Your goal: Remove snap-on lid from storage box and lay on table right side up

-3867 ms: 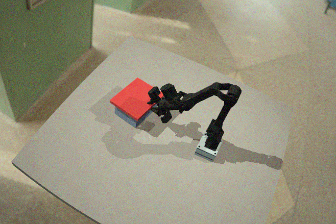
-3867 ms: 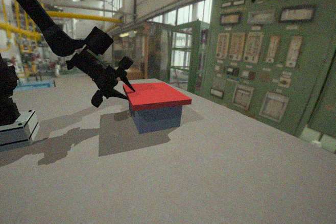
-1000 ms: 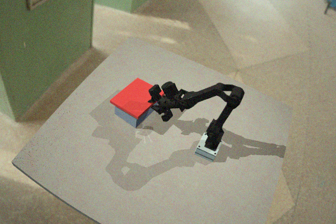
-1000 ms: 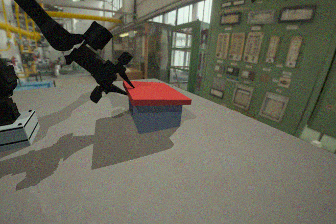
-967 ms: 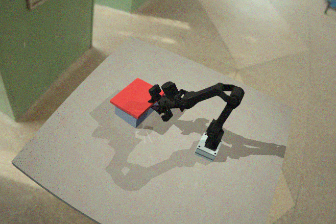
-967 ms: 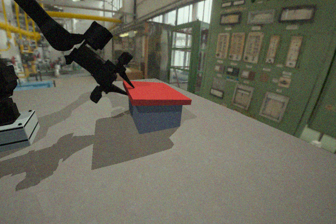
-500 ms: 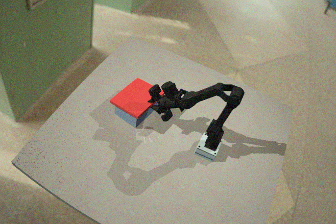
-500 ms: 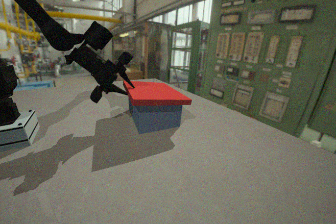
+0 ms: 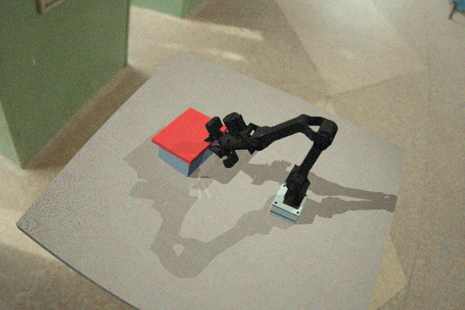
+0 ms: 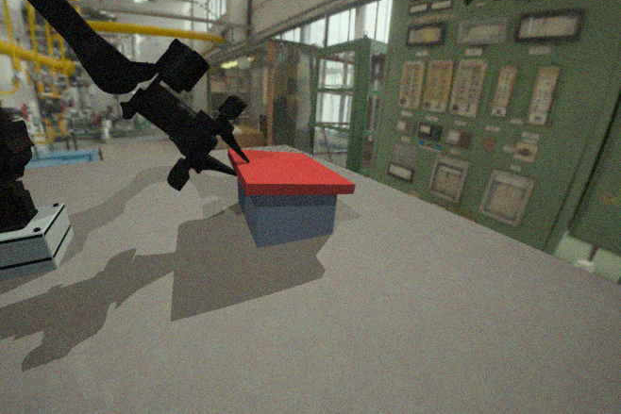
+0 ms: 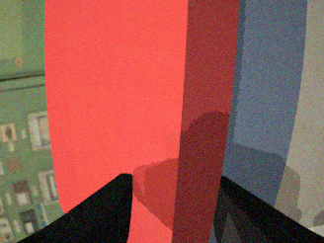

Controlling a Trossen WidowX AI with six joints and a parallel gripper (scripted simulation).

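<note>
Now: gripper tip 80 mm short of the red lid and 10 mm to the left of it. From my gripper tip the other things lie so: blue storage box 70 mm ahead, 10 mm to the right, 60 mm below.
</note>
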